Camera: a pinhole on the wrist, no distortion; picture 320 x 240 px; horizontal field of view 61.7 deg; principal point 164.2 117.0 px. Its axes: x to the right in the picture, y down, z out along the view. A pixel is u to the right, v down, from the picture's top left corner.
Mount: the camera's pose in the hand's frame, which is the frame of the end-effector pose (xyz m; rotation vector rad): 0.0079 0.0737 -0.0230 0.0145 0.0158 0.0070
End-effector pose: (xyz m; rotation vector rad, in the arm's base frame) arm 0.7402 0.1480 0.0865 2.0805 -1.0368 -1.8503
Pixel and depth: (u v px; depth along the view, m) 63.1 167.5 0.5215
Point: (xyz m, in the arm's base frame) 0.2152 0.2911 0.2142
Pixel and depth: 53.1 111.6 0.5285
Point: 0.2516 0.3868 0.1702
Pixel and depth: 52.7 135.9 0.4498
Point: 0.3073 0.3118 0.1866
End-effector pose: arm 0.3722 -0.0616 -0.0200 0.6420 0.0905 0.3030
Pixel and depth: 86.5 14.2 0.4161
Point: 0.3645 -0.3900 0.2366
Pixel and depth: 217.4 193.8 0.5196
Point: 0.5184 -0.1477 0.5081
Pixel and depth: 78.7 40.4 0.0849
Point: 0.3543 -0.0662 0.0582
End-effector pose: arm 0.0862 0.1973 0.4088 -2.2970 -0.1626 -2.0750
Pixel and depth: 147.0 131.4 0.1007
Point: 0.1717 0.1282 0.4068
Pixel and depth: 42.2 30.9 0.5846
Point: 0.6056 0.3657 0.0995
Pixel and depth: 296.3 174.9 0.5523
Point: 0.6555 0.0791 0.6481
